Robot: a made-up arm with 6 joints. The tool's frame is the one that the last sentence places.
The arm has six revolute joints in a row. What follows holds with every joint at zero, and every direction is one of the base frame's.
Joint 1 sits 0.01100 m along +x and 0.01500 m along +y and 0.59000 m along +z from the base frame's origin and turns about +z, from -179.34 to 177.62 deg.
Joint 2 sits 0.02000 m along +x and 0.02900 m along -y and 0.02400 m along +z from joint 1 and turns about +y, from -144.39 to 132.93 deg.
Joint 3 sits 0.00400 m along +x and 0.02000 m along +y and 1.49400 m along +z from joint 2 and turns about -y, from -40.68 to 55.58 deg.
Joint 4 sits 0.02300 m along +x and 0.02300 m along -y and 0.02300 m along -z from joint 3 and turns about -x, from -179.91 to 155.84 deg.
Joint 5 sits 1.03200 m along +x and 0.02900 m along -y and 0.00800 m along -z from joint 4 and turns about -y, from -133.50 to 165.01 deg.
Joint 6 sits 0.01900 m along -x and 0.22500 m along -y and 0.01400 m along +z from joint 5 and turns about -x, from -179.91 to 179.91 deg.
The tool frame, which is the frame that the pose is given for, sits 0.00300 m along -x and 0.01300 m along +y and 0.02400 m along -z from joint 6; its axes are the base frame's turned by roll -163.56, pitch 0.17 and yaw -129.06 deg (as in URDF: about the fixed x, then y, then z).
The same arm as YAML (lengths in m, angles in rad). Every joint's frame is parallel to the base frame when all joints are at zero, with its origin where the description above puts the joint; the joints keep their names.
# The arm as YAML. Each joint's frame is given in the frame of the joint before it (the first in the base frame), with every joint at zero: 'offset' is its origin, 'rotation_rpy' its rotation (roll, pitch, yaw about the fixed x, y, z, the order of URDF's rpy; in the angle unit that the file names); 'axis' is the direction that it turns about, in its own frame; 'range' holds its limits. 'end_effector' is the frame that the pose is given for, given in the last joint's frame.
length_unit: m
angle_unit: rad
chain:
  - id: joint 1
    offset: [0.011, 0.015, 0.59]
    rotation_rpy: [0.0, 0.0, 0.0]
    axis: [0.0, 0.0, 1.0]
    range: [-3.1301, 3.1001]
  - id: joint 2
    offset: [0.02, -0.029, 0.024]
    rotation_rpy: [0.0, 0.0, 0.0]
    axis: [0.0, 1.0, 0.0]
    range: [-2.5201, 2.3201]
  - id: joint 3
    offset: [0.004, 0.02, 1.494]
    rotation_rpy: [0.0, 0.0, 0.0]
    axis: [0.0, -1.0, 0.0]
    range: [-0.71, 0.9701]
  - id: joint 4
    offset: [0.023, -0.023, -0.023]
    rotation_rpy: [0.0, 0.0, 0.0]
    axis: [-1.0, 0.0, 0.0]
    range: [-3.14, 2.7199]
  - id: joint 5
    offset: [1.032, -0.029, -0.008]
    rotation_rpy: [0.0, 0.0, 0.0]
    axis: [0.0, -1.0, 0.0]
    range: [-2.33, 2.88]
  - id: joint 6
    offset: [-0.019, -0.225, 0.014]
    rotation_rpy: [0.0, 0.0, 0.0]
    axis: [-1.0, 0.0, 0.0]
    range: [-3.14, 3.14]
end_effector:
  offset: [-0.003, 0.013, -0.024]
  rotation_rpy: [-2.8547, 0.003, -2.2525]

